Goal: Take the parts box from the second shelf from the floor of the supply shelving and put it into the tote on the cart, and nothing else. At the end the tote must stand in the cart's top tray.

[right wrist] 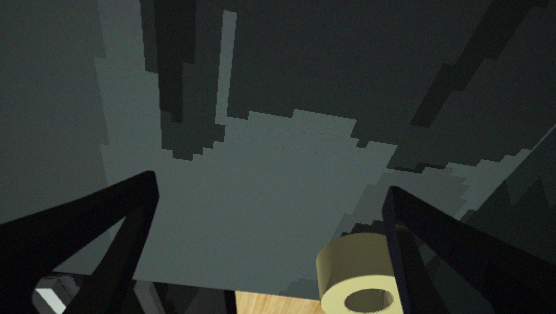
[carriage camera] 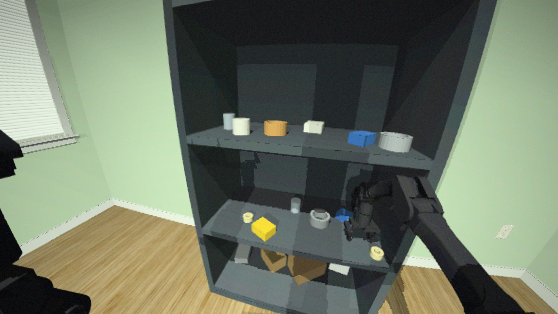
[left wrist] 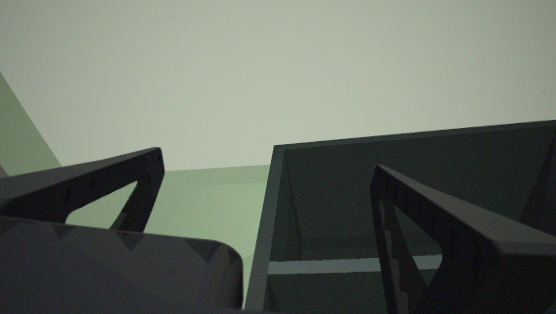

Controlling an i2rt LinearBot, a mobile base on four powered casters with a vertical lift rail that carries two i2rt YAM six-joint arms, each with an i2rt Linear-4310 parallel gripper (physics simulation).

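Frame: origin at the left arm's base, x ahead, y left, z up, level; millimetres.
Seen in the pictures: left gripper, fingertip midpoint: [left wrist: 267, 168]; right gripper, fingertip midpoint: [right wrist: 272, 190] [carriage camera: 358, 240].
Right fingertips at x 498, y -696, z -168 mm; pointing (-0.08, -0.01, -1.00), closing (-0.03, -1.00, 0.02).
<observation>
Offsets run from my right fingertips to a thing's middle.
On the shelving's [carriage camera: 180, 115] [left wrist: 262, 240] second shelf from the floor, a yellow box @[36 mm ahead, 438 mm left, 8 mm up] [carriage camera: 263, 228] stands near the front edge. A blue box @[157 mm ahead, 10 mm left, 6 mm up] [carriage camera: 343, 215] stands farther right, partly hidden by my right gripper. I cannot tell which is the parts box. My right gripper [carriage camera: 361, 238] [right wrist: 272, 190] is open and empty, pointing down over the right part of that shelf. A pale tape roll @[68 mm back, 52 mm right, 2 mm down] [carriage camera: 376, 253] [right wrist: 350, 260] is beside its right finger in the right wrist view. My left gripper [left wrist: 267, 168] is open and empty, tilted up towards the ceiling. Tote and cart do not show.
The second shelf also holds a grey ring @[129 mm ahead, 159 mm left, 10 mm up] [carriage camera: 319, 219], a clear cup @[217 mm ahead, 281 mm left, 21 mm up] [carriage camera: 295, 205] and another tape roll @[116 mm ahead, 530 mm left, 2 mm down] [carriage camera: 248, 217]. The shelf above holds a blue block @[29 mm ahead, 75 mm left, 463 mm up] [carriage camera: 361, 138], a grey round dish @[14 mm back, 23 mm right, 467 mm up] [carriage camera: 395, 142] and several others. Brown boxes @[183 mm ahead, 177 mm left, 422 mm down] [carriage camera: 307, 268] stand on the lowest shelf.
</observation>
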